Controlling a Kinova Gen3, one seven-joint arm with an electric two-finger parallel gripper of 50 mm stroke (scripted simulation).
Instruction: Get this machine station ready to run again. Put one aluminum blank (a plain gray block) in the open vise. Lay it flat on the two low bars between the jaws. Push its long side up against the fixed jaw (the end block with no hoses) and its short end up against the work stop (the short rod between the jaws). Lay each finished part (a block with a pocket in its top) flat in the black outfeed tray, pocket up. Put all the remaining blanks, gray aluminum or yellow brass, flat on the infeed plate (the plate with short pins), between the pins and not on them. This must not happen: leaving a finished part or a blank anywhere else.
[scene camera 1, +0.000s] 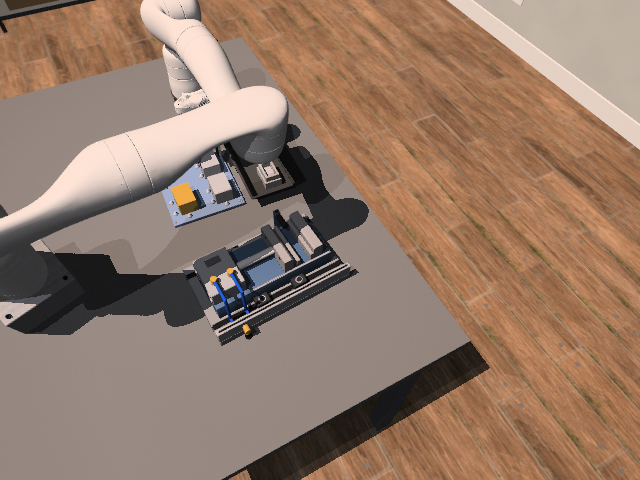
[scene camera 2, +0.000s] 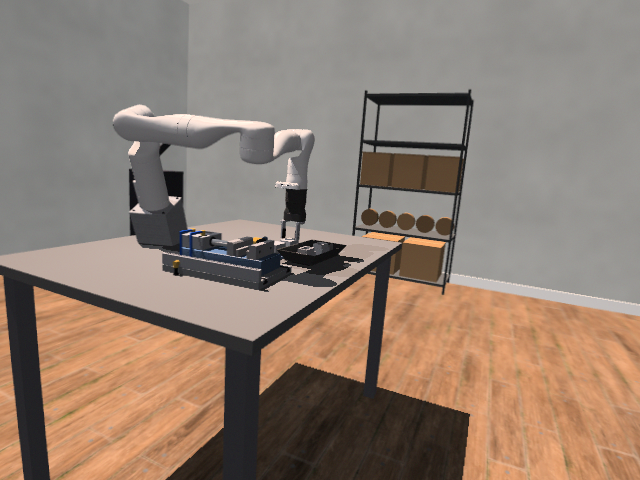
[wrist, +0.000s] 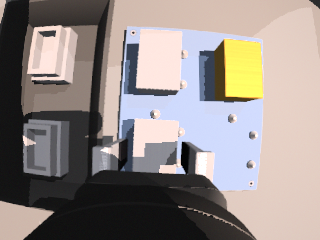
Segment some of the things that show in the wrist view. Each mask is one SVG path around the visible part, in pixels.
My gripper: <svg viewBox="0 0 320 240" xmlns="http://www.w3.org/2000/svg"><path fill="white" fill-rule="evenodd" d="M23 239L257 240L238 218L227 211L227 200L212 183L215 155L212 151L203 151L191 142L182 141L180 164L186 174L120 171L126 164L128 155L128 139L120 138L105 146L93 147L92 177L78 188L74 200L60 207Z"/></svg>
A gray blank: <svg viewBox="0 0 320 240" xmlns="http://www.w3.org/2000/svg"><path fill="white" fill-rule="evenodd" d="M141 29L136 82L137 90L139 93L176 95L180 90L182 32Z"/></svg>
A gray blank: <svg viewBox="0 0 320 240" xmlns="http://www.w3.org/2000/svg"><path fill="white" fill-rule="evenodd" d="M135 118L132 172L176 174L179 121Z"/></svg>
